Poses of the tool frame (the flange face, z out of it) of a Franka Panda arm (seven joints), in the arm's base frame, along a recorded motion.
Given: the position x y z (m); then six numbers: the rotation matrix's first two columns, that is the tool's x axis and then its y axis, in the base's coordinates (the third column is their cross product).
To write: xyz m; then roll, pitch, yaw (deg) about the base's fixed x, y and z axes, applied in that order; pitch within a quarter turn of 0, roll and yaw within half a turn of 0. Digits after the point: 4 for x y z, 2 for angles.
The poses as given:
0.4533, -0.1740, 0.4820, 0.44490, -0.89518, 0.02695, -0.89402, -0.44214, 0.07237
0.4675, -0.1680, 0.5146, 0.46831, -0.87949, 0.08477, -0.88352, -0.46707, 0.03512
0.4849, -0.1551, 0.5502, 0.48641, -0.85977, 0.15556, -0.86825, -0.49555, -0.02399
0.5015, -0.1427, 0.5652, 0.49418, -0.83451, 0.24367, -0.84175, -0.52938, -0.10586
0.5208, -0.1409, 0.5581, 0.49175, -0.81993, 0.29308, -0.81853, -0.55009, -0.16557
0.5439, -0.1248, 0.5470, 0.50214, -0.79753, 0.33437, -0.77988, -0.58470, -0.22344
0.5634, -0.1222, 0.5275, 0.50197, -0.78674, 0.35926, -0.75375, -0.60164, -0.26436
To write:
0.4533, -0.1740, 0.4820, 175.85, -1.54, -63.57
0.4675, -0.1680, 0.5146, 177.98, -4.86, -61.97
0.4849, -0.1551, 0.5502, -178.61, -8.95, -60.50
0.5015, -0.1427, 0.5652, -173.73, -14.10, -59.37
0.5208, -0.1409, 0.5581, -170.03, -17.04, -59.05
0.5439, -0.1248, 0.5470, -166.29, -19.53, -57.80
0.5634, -0.1222, 0.5275, -163.54, -21.05, -57.46

